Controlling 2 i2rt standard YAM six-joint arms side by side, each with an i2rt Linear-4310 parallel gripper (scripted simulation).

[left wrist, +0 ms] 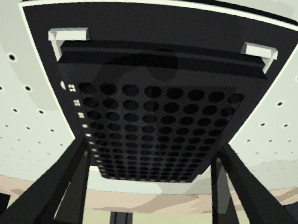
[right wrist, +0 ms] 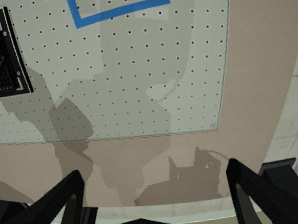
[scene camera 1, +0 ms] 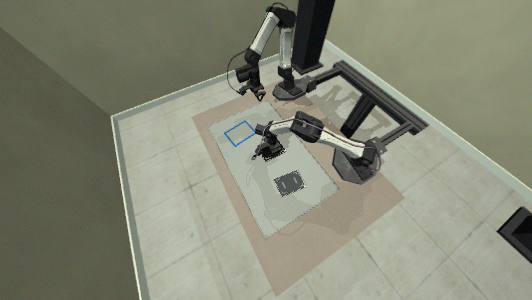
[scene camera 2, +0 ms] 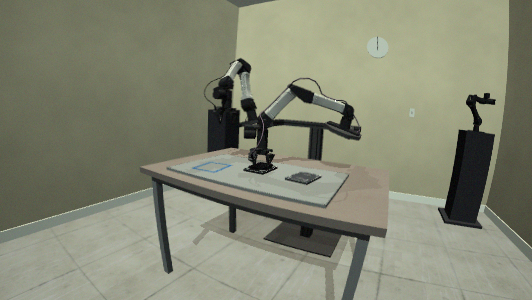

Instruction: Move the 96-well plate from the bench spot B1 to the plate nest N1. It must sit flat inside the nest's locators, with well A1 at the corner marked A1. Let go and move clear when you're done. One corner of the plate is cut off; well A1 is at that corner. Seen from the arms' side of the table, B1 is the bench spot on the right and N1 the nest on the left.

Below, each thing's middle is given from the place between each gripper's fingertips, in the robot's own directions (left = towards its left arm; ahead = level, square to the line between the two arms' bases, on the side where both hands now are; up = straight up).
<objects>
My left hand is right at the black 96-well plate (left wrist: 155, 112).
Now: the black 96-well plate 290 mm to the left of my right hand, 210 mm below it and 50 mm ahead of it.
</objects>
